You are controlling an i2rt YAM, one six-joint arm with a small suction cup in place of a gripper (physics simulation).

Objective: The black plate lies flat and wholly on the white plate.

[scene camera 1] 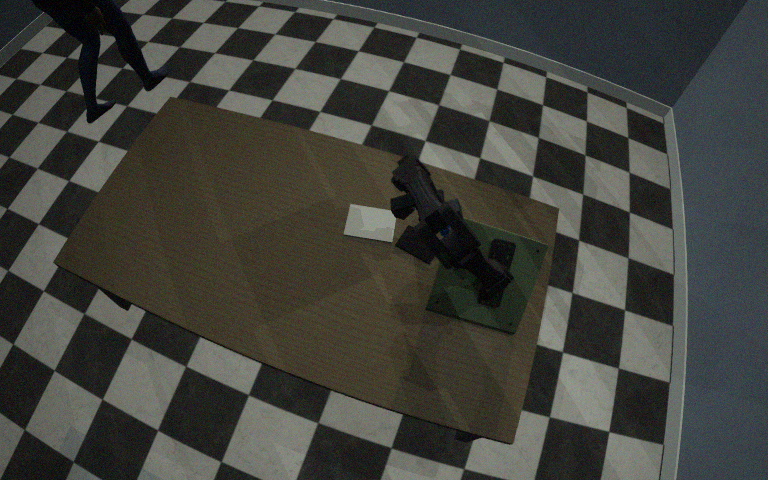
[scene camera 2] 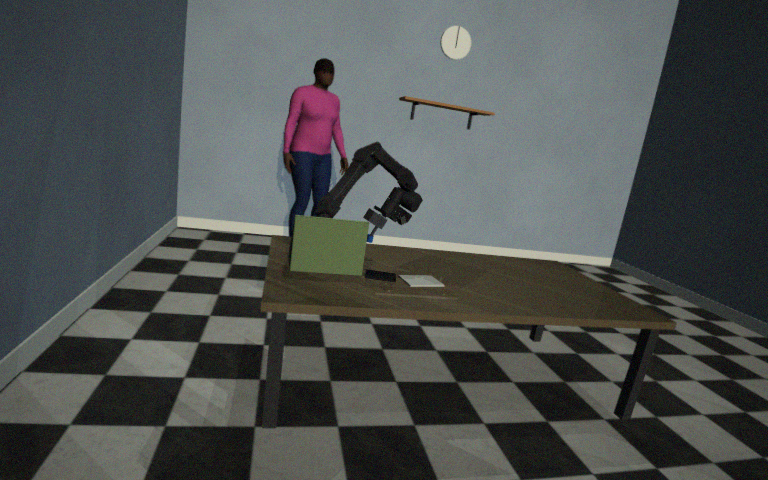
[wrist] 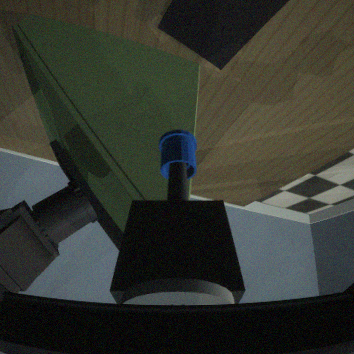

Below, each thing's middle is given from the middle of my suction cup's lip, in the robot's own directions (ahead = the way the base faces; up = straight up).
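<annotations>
For the black plate [scene camera 1: 409, 241], my suction cup is 150 mm above it, 60 mm short of it and 20 mm to the left of it. Going by their middles, the black plate is the nearest to my suction cup of the things named here. There's a white plate [scene camera 1: 364, 222] too, and that one is 230 mm ahead of my suction cup, 50 mm to the right of it and 150 mm below it.
</annotations>
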